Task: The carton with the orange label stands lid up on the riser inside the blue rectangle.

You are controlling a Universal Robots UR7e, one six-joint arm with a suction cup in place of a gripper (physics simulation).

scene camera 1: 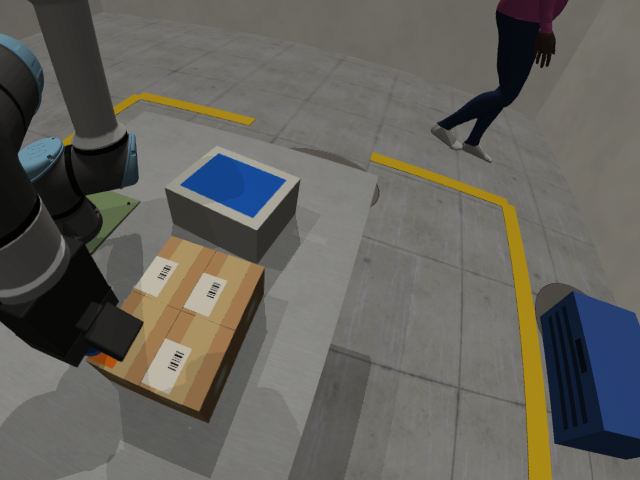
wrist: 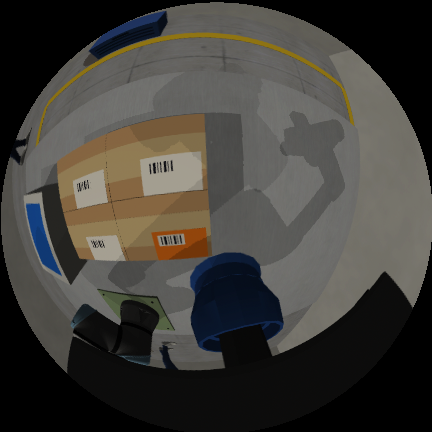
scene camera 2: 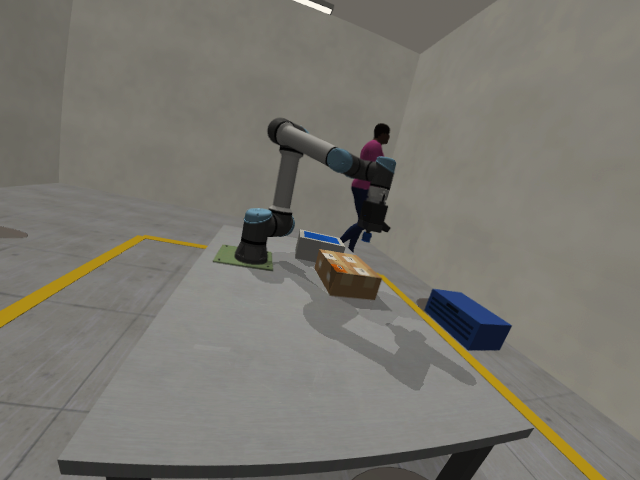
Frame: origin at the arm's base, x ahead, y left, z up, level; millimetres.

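Seen in the pictures: end effector, tool point: [wrist: 226, 281] [scene camera 2: 365, 241]; arm's base, origin of the base link: [scene camera 1: 73, 227] [wrist: 139, 311] [scene camera 2: 251, 258].
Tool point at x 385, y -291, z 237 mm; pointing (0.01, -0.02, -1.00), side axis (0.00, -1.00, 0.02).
Note:
Offsets run from my tool point to a thing's top centre. "*": to the spot under its first point.
The carton with the orange label @[dx -30, dy +67, dz -140 mm] [scene camera 1: 135, 361] [wrist: 180, 217] stands label up at one corner of a tight block of several cartons on the table. Its orange label @[* dx -49, dy +12, dz -140 mm] [scene camera 1: 107, 360] [scene camera 2: 339, 268] [wrist: 196, 245] is partly covered by the tool in the scene camera 1 view. My gripper, a blue suction cup [scene camera 1: 92, 353] [scene camera 2: 366, 236] [wrist: 225, 265], is open and holds nothing. It hangs above table height, apart from the cartons and near the orange-label corner. The grey riser @[dx -4, dy +466, dz -123 mm] [scene camera 1: 211, 225] [scene camera 2: 312, 250] [wrist: 61, 230] stands beside the block, with the blue rectangle @[dx -4, dy +466, dz -123 mm] [scene camera 1: 232, 183] [scene camera 2: 321, 237] [wrist: 41, 237] on its top.
White-label cartons @[dx +73, dy +62, dz -140 mm] [scene camera 1: 224, 266] [scene camera 2: 366, 279] [wrist: 125, 150] adjoin the orange-label carton. The arm's green base plate [scene camera 1: 113, 214] [scene camera 2: 227, 255] [wrist: 162, 312] is on the table. A blue cabinet [scene camera 1: 610, 361] [scene camera 2: 470, 320] stands on the floor by the yellow line [scene camera 1: 524, 310]. A person [scene camera 1: 509, 67] [scene camera 2: 371, 149] is beyond the table.

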